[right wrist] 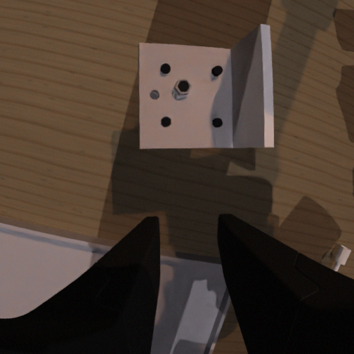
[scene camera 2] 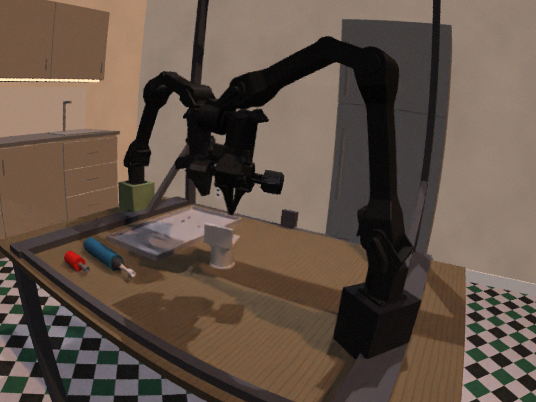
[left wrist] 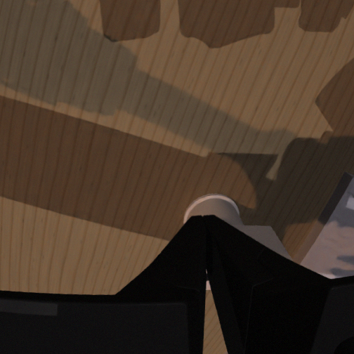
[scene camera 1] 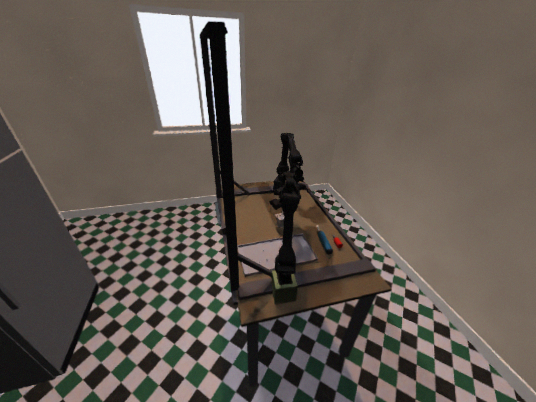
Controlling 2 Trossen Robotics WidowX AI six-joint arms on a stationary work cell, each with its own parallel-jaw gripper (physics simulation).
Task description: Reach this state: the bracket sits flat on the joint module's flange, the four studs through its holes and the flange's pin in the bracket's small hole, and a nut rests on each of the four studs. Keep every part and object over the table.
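Where they show: left gripper, between the fingertips: (scene camera 2: 231, 214); right gripper, between the fingertips: (scene camera 2: 205, 195); left arm's base, origin of its link: (scene camera 2: 382, 294); right arm's base, origin of its link: (scene camera 2: 136, 182) (scene camera 1: 284, 278).
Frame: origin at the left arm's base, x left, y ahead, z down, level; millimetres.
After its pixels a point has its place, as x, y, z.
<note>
The joint module (scene camera 2: 222, 257) {149, 396, 79} (left wrist: 215, 207) stands upright, a white cylinder. The L-shaped bracket (scene camera 2: 218, 236) {161, 393, 22} (right wrist: 195, 107) lies on its top, upright plate to one side. In the right wrist view, dark stud ends show in its four large holes and the grey pin (right wrist: 154, 94) in its small hole. One nut (right wrist: 182, 89) lies on the bracket plate between the studs, on none of them. My left gripper (scene camera 2: 231, 212) {163, 302, -60} (left wrist: 202, 226) is shut and empty, above the bracket. My right gripper (right wrist: 188, 227) is partly open and empty, beside the bracket over the tray's edge.
The white tray (scene camera 1: 308, 260) {390, 680, 94} (scene camera 2: 165, 254) {277, 492, 101} holds several small dark pieces. A blue-handled tool (scene camera 1: 324, 241) {447, 516, 72} (scene camera 2: 102, 254) {447, 463, 78} and a red-handled tool (scene camera 1: 338, 242) {526, 484, 78} (scene camera 2: 75, 260) {519, 442, 81} lie near the table edge. A small dark box (scene camera 2: 289, 218) {-157, 635, 76} is at the far edge. The two grippers are close together.
</note>
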